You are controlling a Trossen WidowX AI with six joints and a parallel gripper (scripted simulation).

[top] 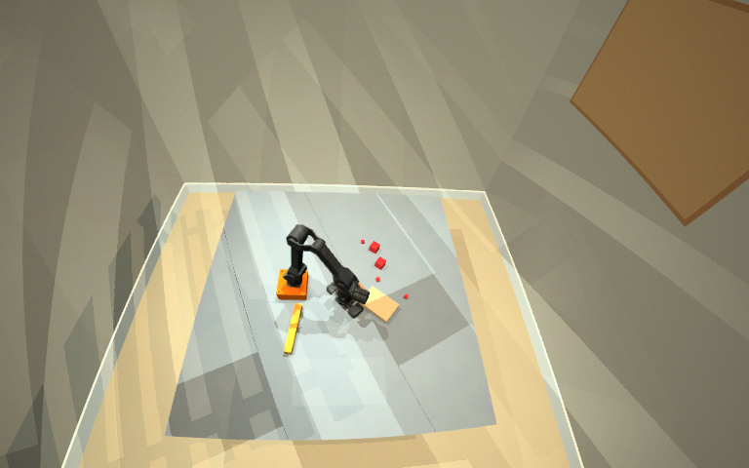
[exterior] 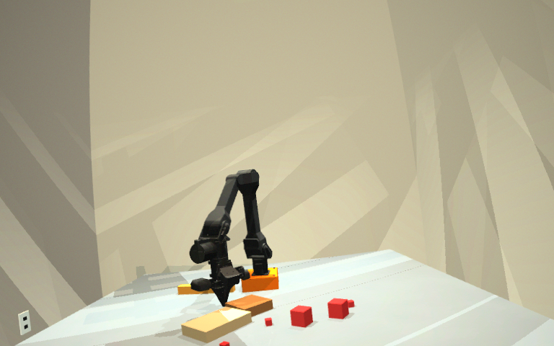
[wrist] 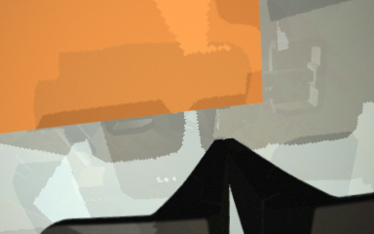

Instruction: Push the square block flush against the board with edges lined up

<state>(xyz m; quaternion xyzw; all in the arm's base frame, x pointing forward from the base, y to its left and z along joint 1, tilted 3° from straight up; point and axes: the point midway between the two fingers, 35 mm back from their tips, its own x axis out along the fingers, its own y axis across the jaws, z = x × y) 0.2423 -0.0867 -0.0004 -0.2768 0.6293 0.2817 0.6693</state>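
Right now the square block is 80 mm to the left of my gripper tip, 30 mm ahead of it and 10 mm above it. From my gripper tip the other things lie so: flat cream slab 160 mm ahead, 20 mm to the left, 10 mm above; then long narrow yellow-orange board 210 mm behind, 120 mm to the right, 10 mm above.
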